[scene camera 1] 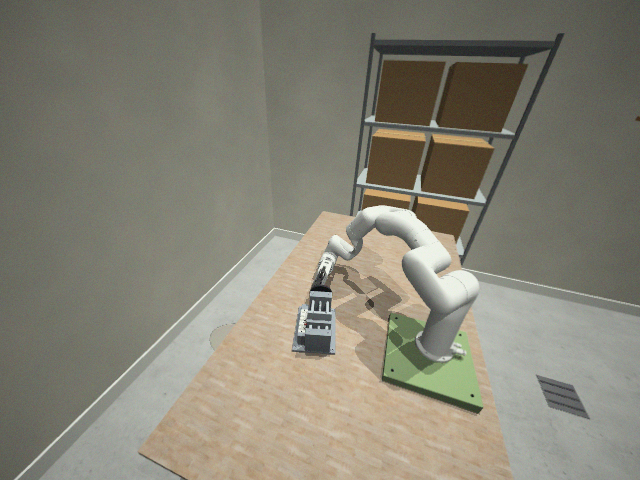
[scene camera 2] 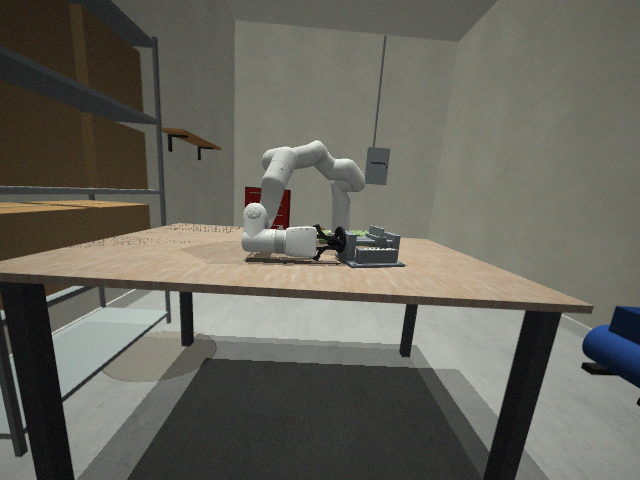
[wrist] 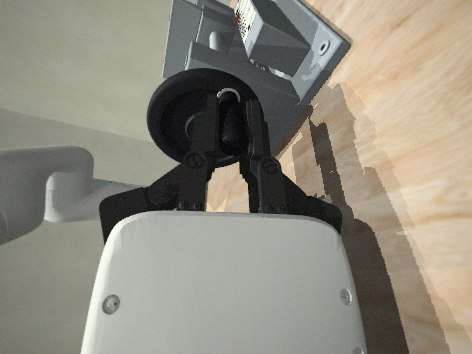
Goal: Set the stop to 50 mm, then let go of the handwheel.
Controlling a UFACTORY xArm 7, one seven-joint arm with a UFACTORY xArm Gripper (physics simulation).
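Frame: origin at the arm's base, x left, y back, z up, level; millimetres.
Seen in the pictures: gripper, fingertip midpoint: [scene camera 2: 338, 243] [wrist: 230, 112]; arm's base, origin of the base link: [scene camera 1: 433, 346].
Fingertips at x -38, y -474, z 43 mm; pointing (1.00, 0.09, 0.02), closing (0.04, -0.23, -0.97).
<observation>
Offsets run from my fingertips to a thing's top centre. "pt": to the spot under its first point. Level surfaces: height alone.
The grey stop device [scene camera 1: 318, 341] [scene camera 2: 376, 255] lies on the table, with a black handwheel {pt dz +39, dx +11, dy +35 mm} [scene camera 1: 321, 288] [scene camera 2: 340, 238] [wrist: 156, 110] at one end. My gripper [scene camera 1: 321, 284] [scene camera 2: 334, 241] [wrist: 230, 112] is shut on the wheel's black handle {dz +12, dx -11, dy -7 mm} [wrist: 231, 127], which shows between the fingers in the wrist view. The grey stop {dz +55, dx +138, dy +77 mm} [scene camera 1: 319, 316] sits on rods about midway between the two end blocks in scene camera 1. A pale scale {pt dz -13, dx +151, dy +18 mm} [scene camera 1: 302, 322] [wrist: 245, 22] runs beside it. A red pointer line {pt dz -12, dx +152, dy +32 mm} [wrist: 236, 20] shows at the scale, but the numbers are too small to read.
The arm stands on a green base plate [scene camera 1: 423, 383] on the wooden table {dz -68 mm} [scene camera 1: 258, 397] [scene camera 2: 289, 281]. A metal shelf rack [scene camera 1: 365, 93] [scene camera 2: 159, 103] with cardboard boxes stands behind one end of the table in scene camera 1.
</observation>
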